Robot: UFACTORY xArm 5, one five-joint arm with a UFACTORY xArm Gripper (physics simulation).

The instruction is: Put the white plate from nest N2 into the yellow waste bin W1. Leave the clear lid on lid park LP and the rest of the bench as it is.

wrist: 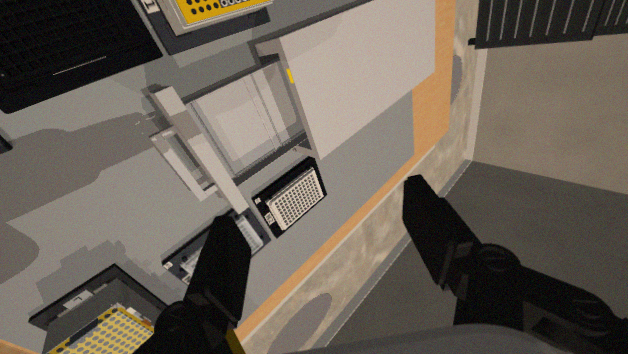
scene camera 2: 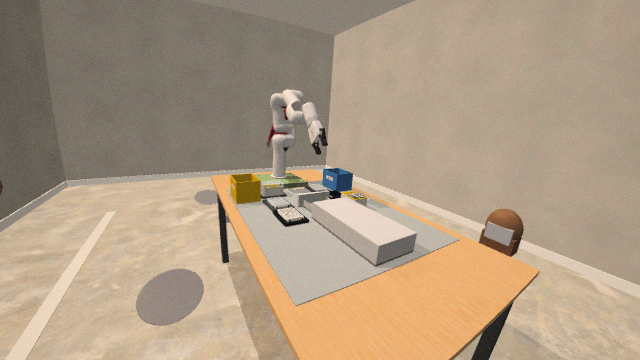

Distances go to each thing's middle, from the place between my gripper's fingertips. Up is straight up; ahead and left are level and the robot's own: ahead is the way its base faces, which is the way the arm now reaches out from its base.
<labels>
The drawer (wrist: 234, 130) is 10 cm ahead of my hand, 3 cm to the right of it and 27 cm below it. Round my hand: black nest N2 (wrist: 273, 188) (12 cm ahead, 23 cm to the right, 30 cm below); then nest N4 (wrist: 194, 244) (6 cm behind, 22 cm to the right, 30 cm below).
</labels>
